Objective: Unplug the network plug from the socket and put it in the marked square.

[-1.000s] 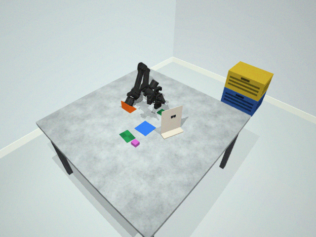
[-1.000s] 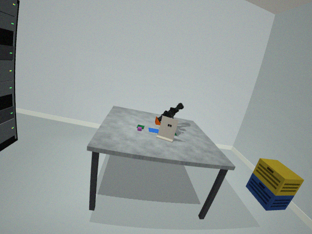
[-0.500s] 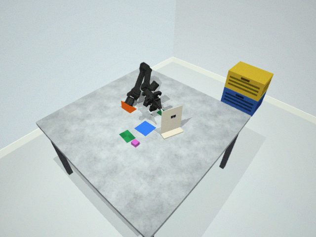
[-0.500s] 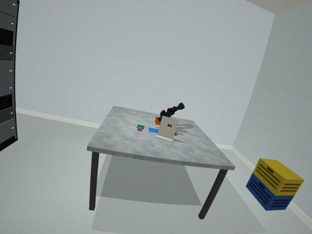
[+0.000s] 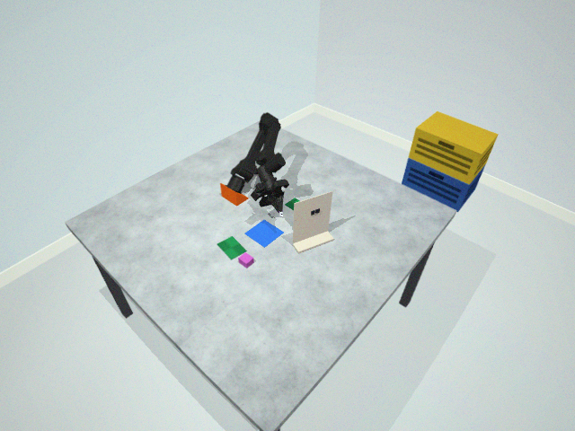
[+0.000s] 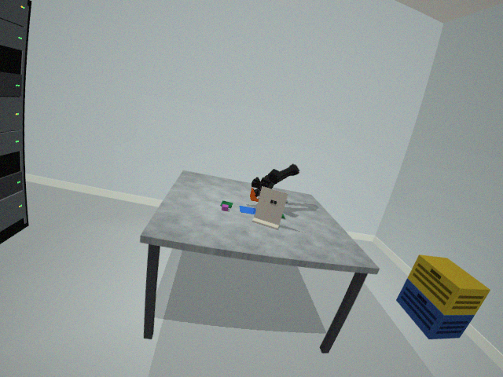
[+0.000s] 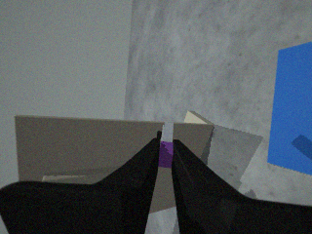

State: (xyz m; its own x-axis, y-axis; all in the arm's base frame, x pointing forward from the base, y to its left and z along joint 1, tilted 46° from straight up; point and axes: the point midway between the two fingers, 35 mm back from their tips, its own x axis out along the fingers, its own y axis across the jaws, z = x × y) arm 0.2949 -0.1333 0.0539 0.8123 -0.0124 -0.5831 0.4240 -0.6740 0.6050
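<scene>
My gripper tip is now 60 mm past the blue marked square, 30 mm to the left of it and 130 mm above it. Also, from my gripper tip: beige upright panel (120 mm ahead, 60 mm to the left, 30 mm below); then network plug (right at my gripper tip); then thin grey tab (10 mm ahead).
</scene>
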